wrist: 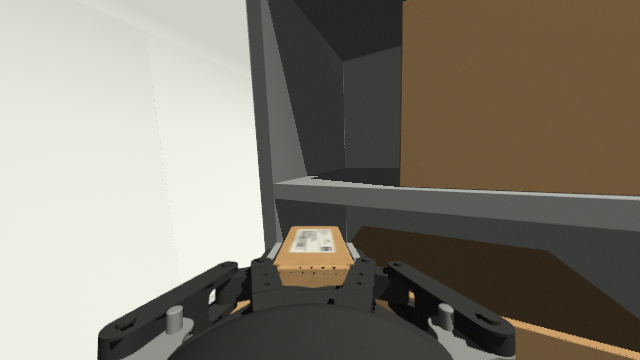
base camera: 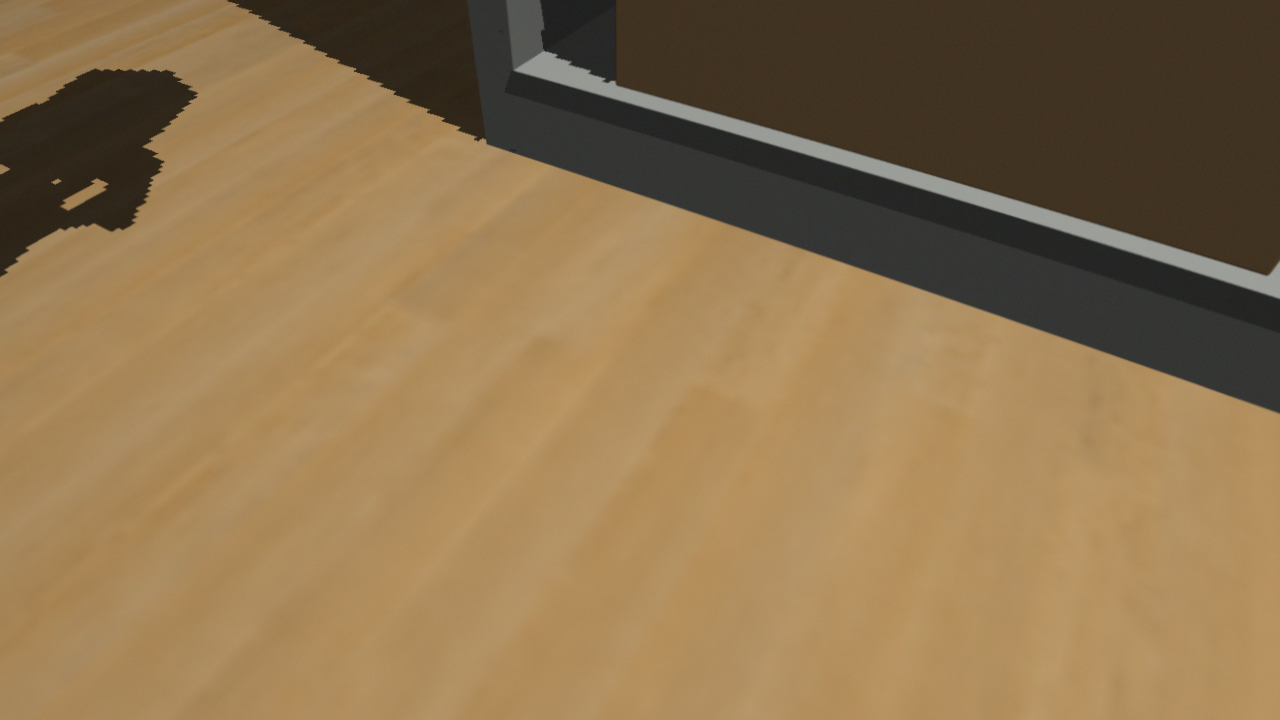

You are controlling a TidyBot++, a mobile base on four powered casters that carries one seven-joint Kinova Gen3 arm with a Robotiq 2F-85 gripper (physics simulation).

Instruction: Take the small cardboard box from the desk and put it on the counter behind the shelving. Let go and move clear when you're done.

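Places are measured from the arm's base along level axes (x ahead, y left, z up), in centimetres.
Pixels of known places: gripper, fingertip midpoint: (wrist: pixel 314 254).
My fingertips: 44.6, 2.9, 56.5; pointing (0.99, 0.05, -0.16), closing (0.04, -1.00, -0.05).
Observation:
Ahead of a thing's pixels: the offset from my fingertips to its top centre, as dx, dy, dz. Level surfaces: height alone.
The small cardboard box @[-0.9, +0.0, +2.1] (wrist: pixel 313 252), with a white label on its upper face, is held between the fingers of my gripper (wrist: pixel 314 254) in the wrist view. My gripper is shut on it from both sides. The box is up in the air in front of the grey shelving (wrist: pixel 450 200) (base camera: pixel 716 170), close to its left upright in the view. The counter does not show in either view, and the gripper does not show in the base camera view.
A large brown box @[+17.9, -39.5, +29.9] (wrist: pixel 520 100) stands on a shelf board on the right. Another brown box @[+23.9, -27.4, -15.8] (wrist: pixel 565 337) shows below it. A pale wall (wrist: pixel 100 150) fills the left. In the base camera view, the shelving's bottom edge meets the wooden floor @[dz -96.2] (base camera: pixel 537 447) at upper right.

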